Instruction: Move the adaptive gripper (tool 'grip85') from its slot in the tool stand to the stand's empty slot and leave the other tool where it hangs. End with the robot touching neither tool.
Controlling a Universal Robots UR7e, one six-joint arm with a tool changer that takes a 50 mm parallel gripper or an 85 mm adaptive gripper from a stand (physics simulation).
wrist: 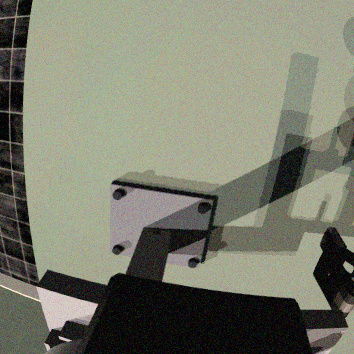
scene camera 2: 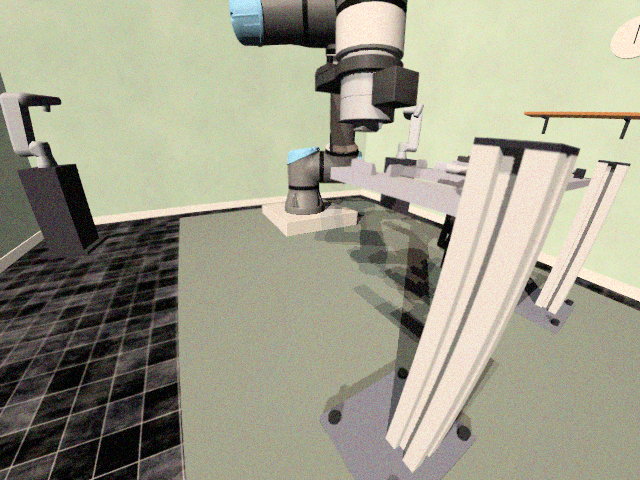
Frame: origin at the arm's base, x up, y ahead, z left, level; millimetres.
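Seen in the pictures: hand, tool point: [scene camera 2: 366, 122]; arm's base, link origin: [scene camera 2: 304, 209].
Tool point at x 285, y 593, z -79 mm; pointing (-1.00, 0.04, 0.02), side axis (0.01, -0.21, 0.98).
Offsets run from my tool point to a thing's middle. "spot": to the spot under its first point.
The arm's bare tool coupling [scene camera 2: 366, 125] points down with no tool on it. In scene camera 2 it appears above and left of the tool stand [scene camera 2: 413, 193]; its exact slot cannot be told. In the wrist view the arm's black changer block [wrist: 200, 320] covers the lower middle, with pale, black-edged stand parts @[spot: dx -49, dy +42, dz -42 mm] [wrist: 62, 306] at its sides. One black jointed finger of the adaptive gripper [wrist: 326, 272] shows at the right edge, apart from the block. A black linkage, seemingly that gripper [scene camera 2: 447, 229], hangs below the rail, half hidden by the post. Its opening cannot be judged. The other tool is not clearly distinguishable.
The thick white front post @[spot: dx -98, dy +198, dz -18 mm] [scene camera 2: 480, 289] rises from a bolted foot plate @[spot: dx -319, dy +138, dz -38 mm] [scene camera 2: 361, 413] [wrist: 127, 215]. The second post @[spot: dx -152, dy +91, dz +437 mm] [scene camera 2: 584, 237] stands at right. The robot's base [scene camera 2: 305, 198] is behind. A dark pedestal [scene camera 2: 59, 206] with a small arm stands at left.
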